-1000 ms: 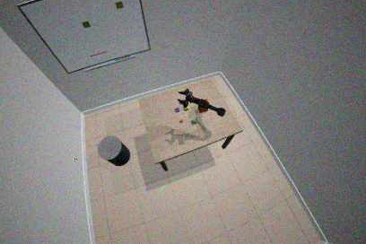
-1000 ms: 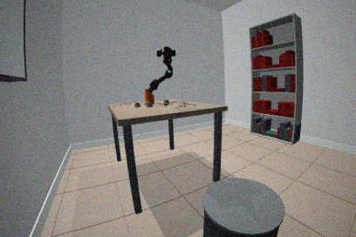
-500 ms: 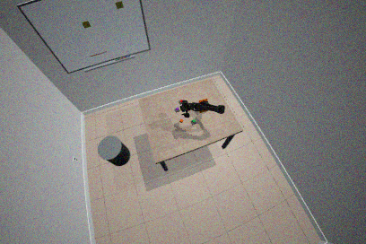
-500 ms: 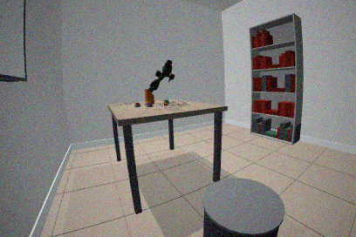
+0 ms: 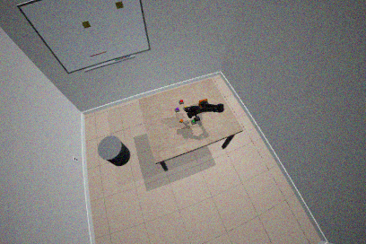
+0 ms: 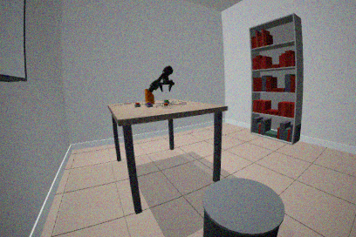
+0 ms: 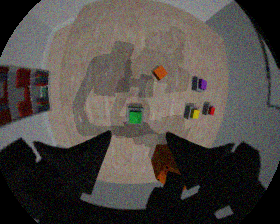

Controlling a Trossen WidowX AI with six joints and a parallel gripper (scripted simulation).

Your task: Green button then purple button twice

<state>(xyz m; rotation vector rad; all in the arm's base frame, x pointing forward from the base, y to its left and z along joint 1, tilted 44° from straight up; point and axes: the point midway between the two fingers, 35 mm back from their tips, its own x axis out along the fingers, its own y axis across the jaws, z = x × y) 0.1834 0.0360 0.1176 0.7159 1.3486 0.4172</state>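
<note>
My gripper tip is 100 mm above the green button. From my gripper tip the other things lie so: orange block (120 mm below, 120 mm ahead, 80 mm to the right); then purple button (240 mm to the right, 100 mm below, 90 mm ahead).
</note>
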